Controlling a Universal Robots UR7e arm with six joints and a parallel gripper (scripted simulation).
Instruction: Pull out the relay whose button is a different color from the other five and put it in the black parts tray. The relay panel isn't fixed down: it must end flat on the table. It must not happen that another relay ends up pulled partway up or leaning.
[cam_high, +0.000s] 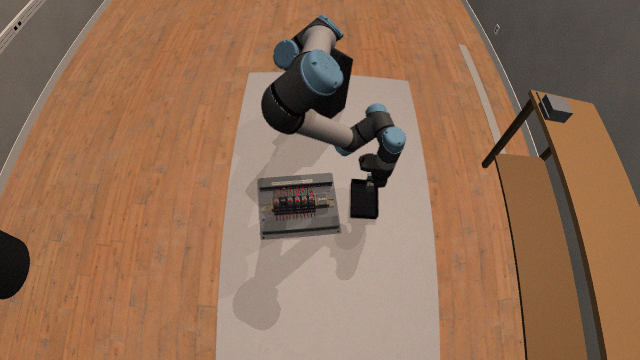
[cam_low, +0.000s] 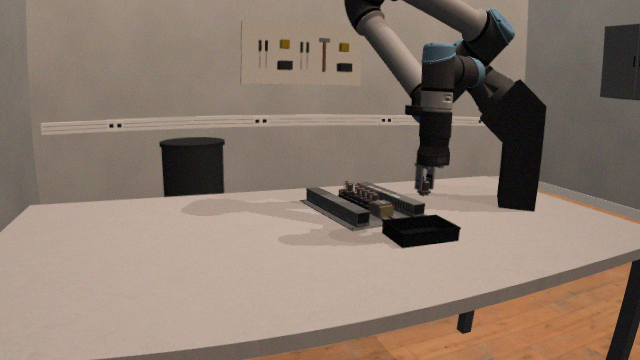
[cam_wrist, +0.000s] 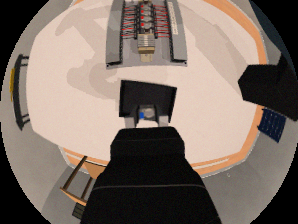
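Right now the black parts tray is 12 cm below my hand. Round my hand: red-button relay: 35 cm to the right, 9 cm below, 5 cm behind; grey relay panel: 27 cm to the right, 12 cm below, 4 cm behind.
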